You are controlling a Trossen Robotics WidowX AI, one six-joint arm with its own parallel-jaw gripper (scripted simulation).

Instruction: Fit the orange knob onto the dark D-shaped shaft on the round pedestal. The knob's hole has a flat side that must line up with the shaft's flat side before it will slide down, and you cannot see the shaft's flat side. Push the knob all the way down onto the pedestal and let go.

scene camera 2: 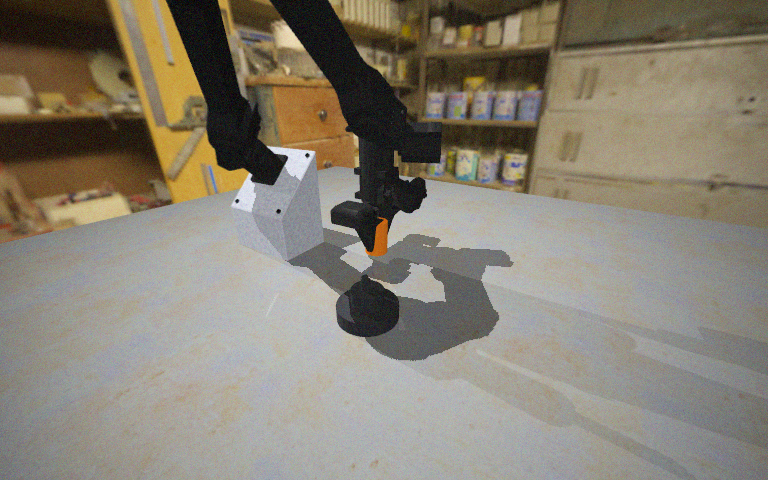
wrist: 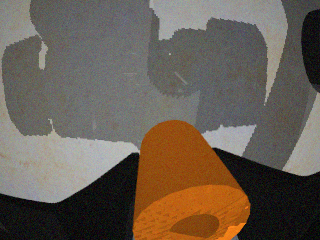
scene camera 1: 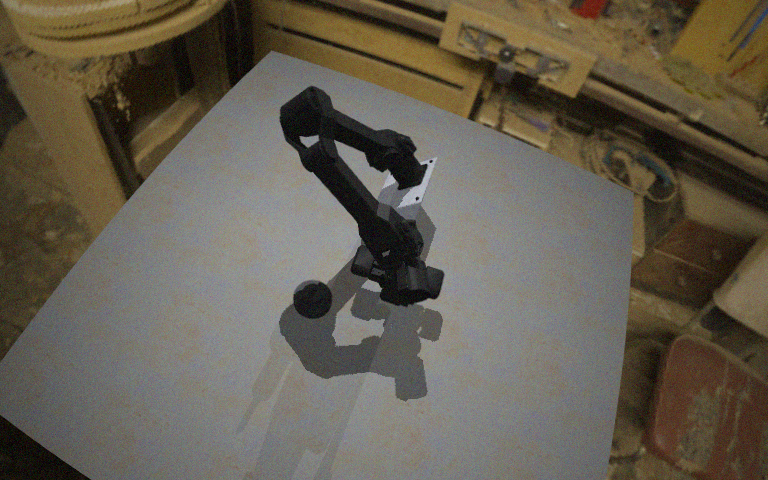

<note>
My gripper [scene camera 2: 376,246] carries an orange knob [wrist: 181,181]. Also in view: a dark pedestal [scene camera 2: 368,309].
My gripper is seen too in the wrist view [wrist: 174,157] and in scene camera 1 [scene camera 1: 391,289]. The dark pedestal is seen too in scene camera 1 [scene camera 1: 312,299].
</note>
